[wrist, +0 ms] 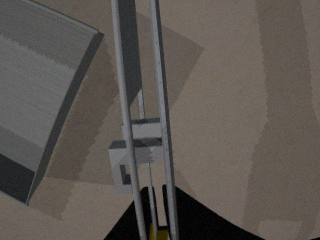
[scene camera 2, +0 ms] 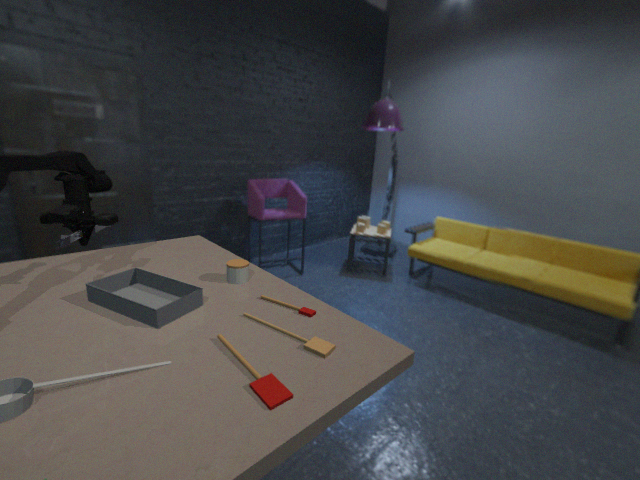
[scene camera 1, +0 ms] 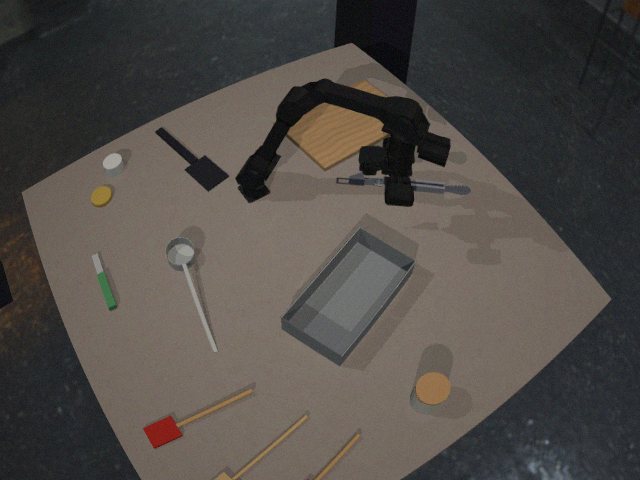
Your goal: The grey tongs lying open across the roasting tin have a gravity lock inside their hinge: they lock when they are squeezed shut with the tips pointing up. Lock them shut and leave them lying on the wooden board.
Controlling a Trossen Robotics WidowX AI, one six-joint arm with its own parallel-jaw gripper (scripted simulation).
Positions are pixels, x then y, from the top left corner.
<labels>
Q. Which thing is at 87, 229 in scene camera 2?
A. My gripper.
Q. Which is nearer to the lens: the cork-lidded jar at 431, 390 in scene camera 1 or the black spatula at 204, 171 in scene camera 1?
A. The cork-lidded jar.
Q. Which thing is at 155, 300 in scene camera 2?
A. A grey roasting tin.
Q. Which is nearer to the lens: the black spatula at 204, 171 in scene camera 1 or the red spatula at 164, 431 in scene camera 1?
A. The red spatula.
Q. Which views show the black spatula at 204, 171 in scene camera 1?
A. Scene camera 1 only.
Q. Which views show my gripper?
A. The wrist view, scene camera 2 and scene camera 1: all of them.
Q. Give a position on a grey roasting tin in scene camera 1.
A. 332, 315
</labels>
